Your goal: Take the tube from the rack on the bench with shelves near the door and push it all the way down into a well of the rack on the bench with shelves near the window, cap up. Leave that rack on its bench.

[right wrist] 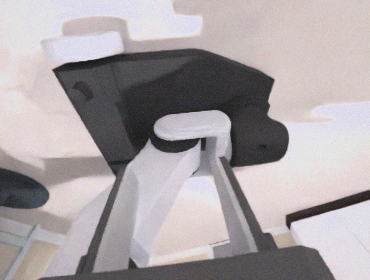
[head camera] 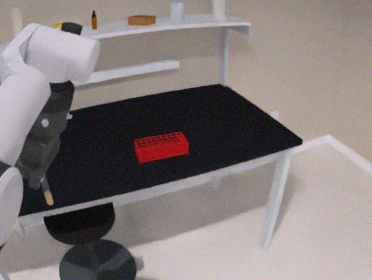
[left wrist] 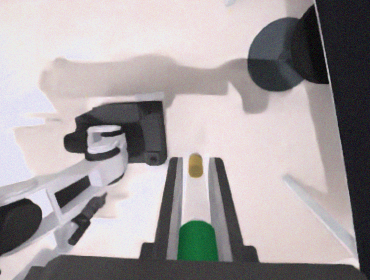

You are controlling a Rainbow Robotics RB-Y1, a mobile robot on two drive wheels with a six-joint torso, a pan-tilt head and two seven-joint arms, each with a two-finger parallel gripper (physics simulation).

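Places are measured from the robot's base along level axes (x ahead, y left, z up), in centimetres.
Pixels of known places: left gripper, fingertip midpoint: (head camera: 36,183) (left wrist: 195,165); right gripper, fingertip midpoint: (right wrist: 174,169) (left wrist: 100,193).
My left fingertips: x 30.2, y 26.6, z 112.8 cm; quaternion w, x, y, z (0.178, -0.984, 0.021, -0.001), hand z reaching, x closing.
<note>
Behind a point stands the place of what it marks.
A tube with a green cap (left wrist: 197,242) @(x 30.2, y 25.6, z 117.9 cm) and a tan tip (head camera: 49,198) @(x 29.6, y 24.4, z 109.7 cm) (left wrist: 195,166) @(x 30.2, y 25.6, z 111.0 cm) is held in my left gripper (head camera: 43,181) @(x 30.2, y 26.6, z 112.8 cm) (left wrist: 195,165) @(x 30.2, y 26.6, z 112.8 cm), which is shut on it. The tip points down near the front left edge of the bench in the head view; floor shows behind it in the left wrist view. A red rack (head camera: 162,150) @(x 95.4, y 6.4, z 79.0 cm) with a grid of wells stands upright on the black bench top (head camera: 225,117) @(x 129.1, y -22.5, z 76.3 cm), right of the tube and apart from it. No rack shows in either wrist view. My right gripper (right wrist: 174,169) @(x -23.0, y -21.8, z 53.5 cm) is partly open and empty.
A shelf (head camera: 190,23) @(x 136.6, y -5.6, z 122.0 cm) above the bench's back holds a brown box (head camera: 142,20) @(x 133.3, y 16.4, z 124.6 cm), a small bottle (head camera: 94,21) @(x 133.5, y 39.3, z 126.0 cm) and other containers. A round stool (head camera: 80,222) @(x 83.9, y 44.4, z 48.4 cm) (left wrist: 272,55) @(x 84.9, y 49.0, z 3.1 cm) (right wrist: 22,190) @(x 80.3, y 47.2, z 3.1 cm) stands at the bench's front. My dark base (left wrist: 145,130) @(x -3.8, y 4.0, z 19.1 cm) (right wrist: 190,80) @(x -28.7, y -16.3, z 17.0 cm) shows in both wrist views.
</note>
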